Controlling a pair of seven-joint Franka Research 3 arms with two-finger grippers.
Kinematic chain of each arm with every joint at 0, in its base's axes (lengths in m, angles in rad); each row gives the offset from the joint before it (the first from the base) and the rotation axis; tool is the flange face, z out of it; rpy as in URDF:
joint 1: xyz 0 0 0.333 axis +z
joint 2: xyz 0 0 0 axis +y
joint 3: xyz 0 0 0.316 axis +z
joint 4: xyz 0.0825 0 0 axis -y
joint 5: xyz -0.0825 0 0.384 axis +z
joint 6: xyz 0 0 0 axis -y
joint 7: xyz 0.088 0 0 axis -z
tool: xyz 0 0 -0.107 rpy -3.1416 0 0
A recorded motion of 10 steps. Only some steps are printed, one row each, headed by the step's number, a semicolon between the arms.
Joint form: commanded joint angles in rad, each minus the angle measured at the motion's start. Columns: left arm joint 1, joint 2, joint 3, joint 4, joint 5, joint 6, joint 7; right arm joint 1, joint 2, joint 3, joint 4, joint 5, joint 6, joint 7.
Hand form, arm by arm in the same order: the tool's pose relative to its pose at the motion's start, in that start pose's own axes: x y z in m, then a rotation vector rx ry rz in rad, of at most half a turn. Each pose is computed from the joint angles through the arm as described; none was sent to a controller.
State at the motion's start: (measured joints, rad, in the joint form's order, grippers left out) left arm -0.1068 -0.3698 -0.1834 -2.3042 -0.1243 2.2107 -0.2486; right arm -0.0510 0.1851 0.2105 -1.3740 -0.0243 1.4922 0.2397
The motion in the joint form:
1: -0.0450 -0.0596 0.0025 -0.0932 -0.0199 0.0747 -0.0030; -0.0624 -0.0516 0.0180 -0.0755 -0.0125 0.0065 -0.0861
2: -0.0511 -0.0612 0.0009 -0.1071 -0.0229 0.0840 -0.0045; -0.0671 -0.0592 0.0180 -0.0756 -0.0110 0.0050 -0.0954
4: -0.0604 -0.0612 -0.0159 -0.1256 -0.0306 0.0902 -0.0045; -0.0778 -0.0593 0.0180 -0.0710 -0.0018 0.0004 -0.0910
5: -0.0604 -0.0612 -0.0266 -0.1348 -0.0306 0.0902 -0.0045; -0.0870 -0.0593 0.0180 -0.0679 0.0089 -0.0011 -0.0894
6: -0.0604 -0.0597 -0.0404 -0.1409 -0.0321 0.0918 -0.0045; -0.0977 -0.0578 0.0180 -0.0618 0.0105 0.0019 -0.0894
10: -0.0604 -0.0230 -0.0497 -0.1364 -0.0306 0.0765 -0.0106; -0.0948 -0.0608 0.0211 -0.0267 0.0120 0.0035 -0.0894
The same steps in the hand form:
1: -0.0257 0.0098 0.0063 -0.0243 0.0343 0.0204; -0.0098 0.0273 0.0047 -0.0209 -0.0140 -0.0425
2: -0.0296 0.0114 0.0109 -0.0258 0.0304 0.0230; -0.0119 0.0298 0.0007 -0.0197 -0.0084 -0.0471
4: -0.0383 0.0201 0.0192 -0.0261 0.0157 0.0415; -0.0115 0.0351 -0.0012 -0.0099 -0.0098 -0.0326
5: -0.0426 0.0233 0.0237 -0.0210 0.0067 0.0511; -0.0111 0.0393 -0.0025 0.0015 -0.0100 -0.0225
6: -0.0466 0.0282 0.0275 -0.0176 0.0002 0.0629; -0.0094 0.0453 -0.0048 0.0054 -0.0028 -0.0119
10: -0.0478 0.0314 0.0439 -0.0063 -0.0466 0.0648; -0.0111 0.0421 -0.0230 0.0125 0.0362 -0.0174

